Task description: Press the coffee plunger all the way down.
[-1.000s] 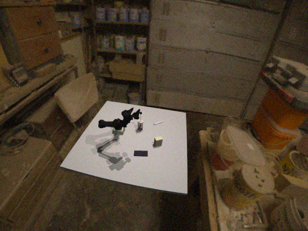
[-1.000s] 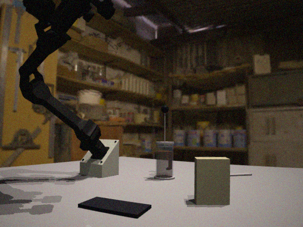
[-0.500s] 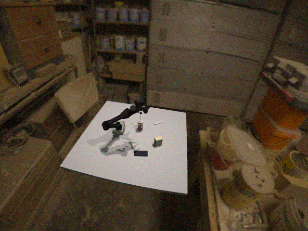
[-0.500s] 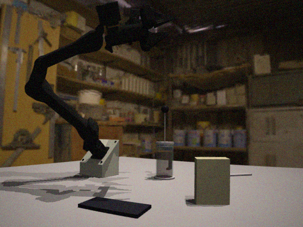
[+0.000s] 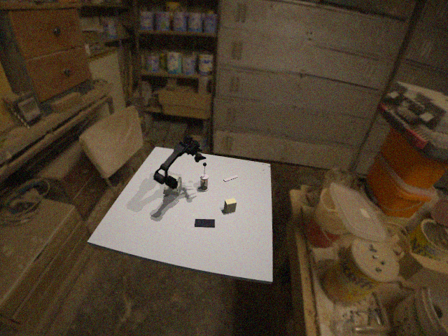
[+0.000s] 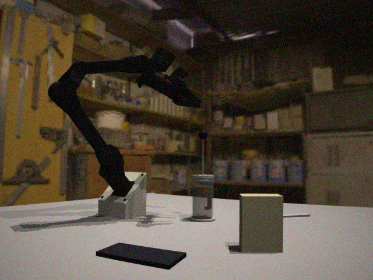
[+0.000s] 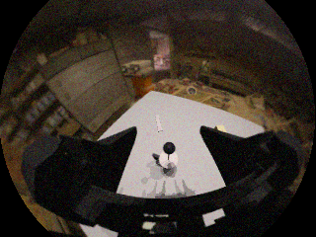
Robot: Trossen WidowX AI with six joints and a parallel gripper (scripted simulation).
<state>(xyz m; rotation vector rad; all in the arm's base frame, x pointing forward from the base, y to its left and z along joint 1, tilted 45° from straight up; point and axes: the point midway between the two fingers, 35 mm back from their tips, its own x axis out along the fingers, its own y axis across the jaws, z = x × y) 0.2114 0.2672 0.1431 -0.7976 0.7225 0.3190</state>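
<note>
Right now the glass coffee press is 2 cm to the left of my gripper tip and 23 cm below it.
</note>
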